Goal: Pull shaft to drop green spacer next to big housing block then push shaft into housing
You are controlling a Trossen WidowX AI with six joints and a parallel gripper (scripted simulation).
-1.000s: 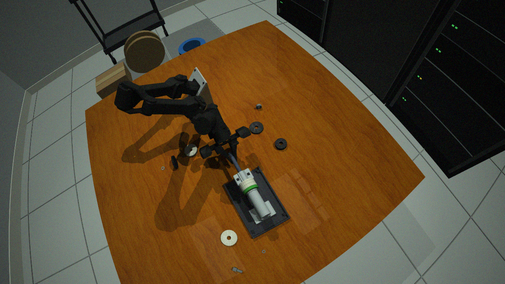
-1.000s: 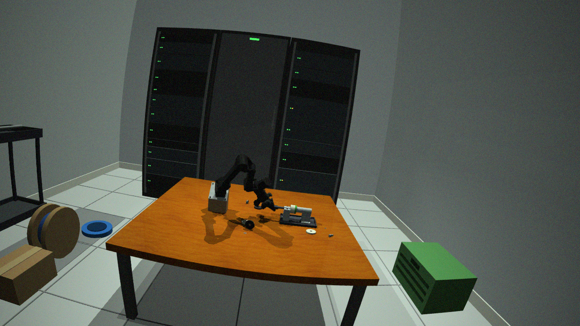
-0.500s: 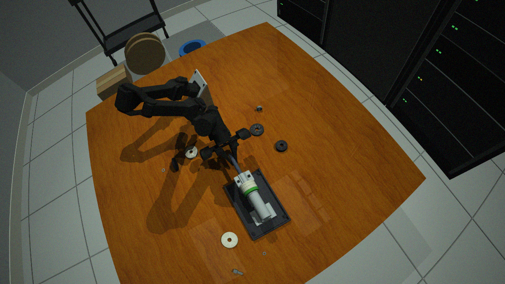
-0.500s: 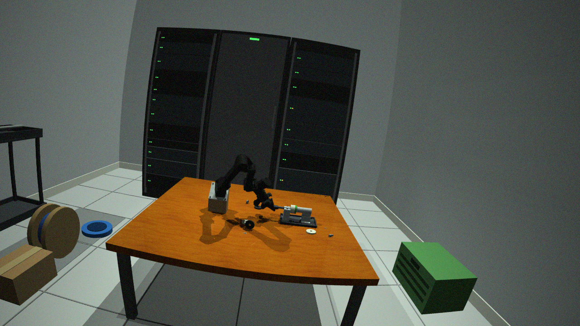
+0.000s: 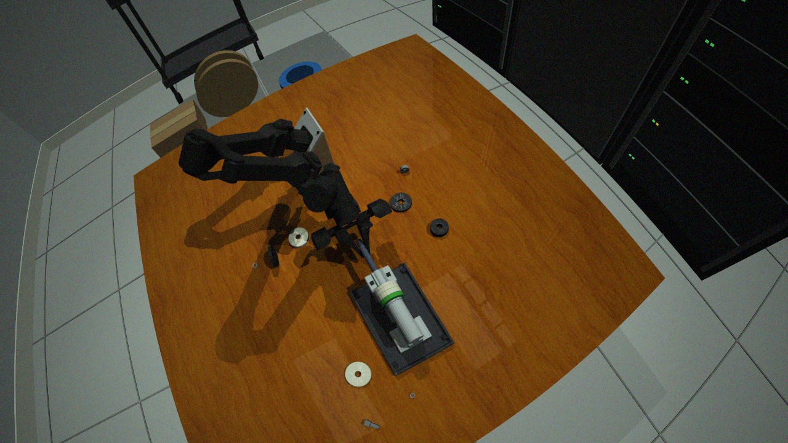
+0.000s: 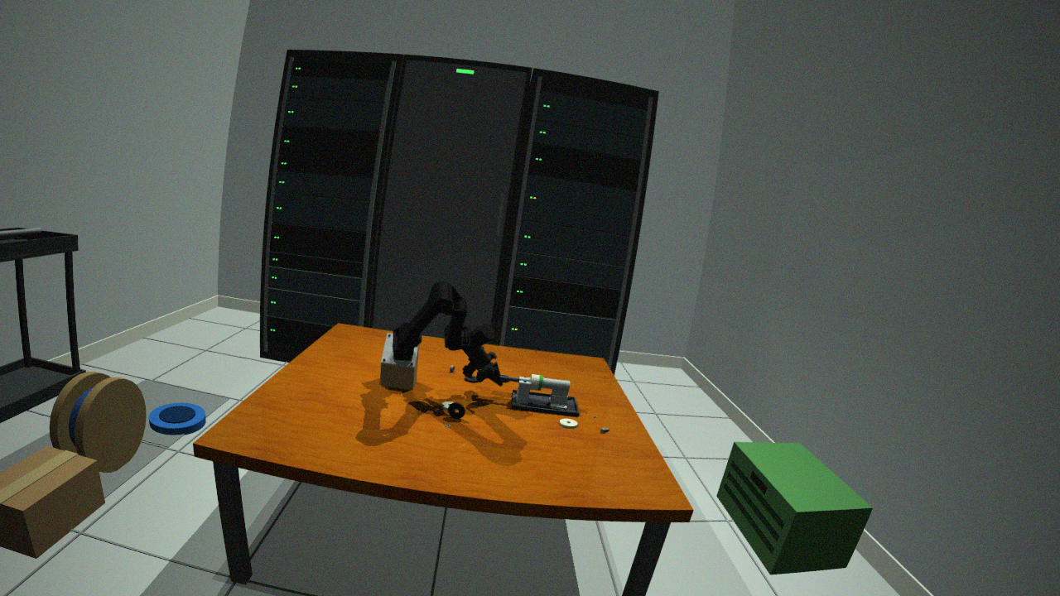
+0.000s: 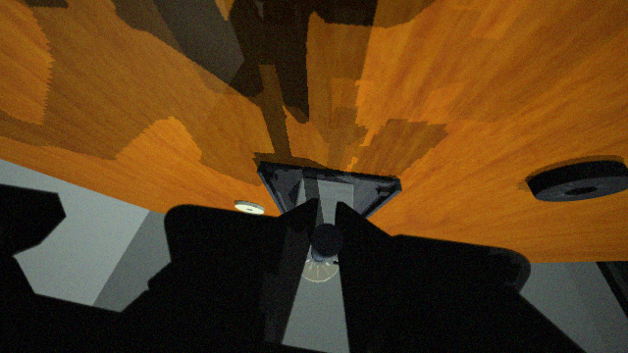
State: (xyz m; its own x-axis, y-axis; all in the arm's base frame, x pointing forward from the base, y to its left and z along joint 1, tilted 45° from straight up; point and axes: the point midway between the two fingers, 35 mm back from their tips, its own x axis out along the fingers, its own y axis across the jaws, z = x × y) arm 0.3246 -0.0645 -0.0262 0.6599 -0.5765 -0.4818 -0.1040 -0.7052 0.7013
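Now: the dark shaft 6 cm ahead of my gripper tip, 3 cm above it and 1 cm to the right of it. From my gripper tip the other things lie so: green spacer: 13 cm ahead, 2 cm above, 1 cm to the right; then cream spacer: 11 cm ahead, 2 cm above, 1 cm to the right; then nut: 23 cm to the left, 17 cm behind, 4 cm below.
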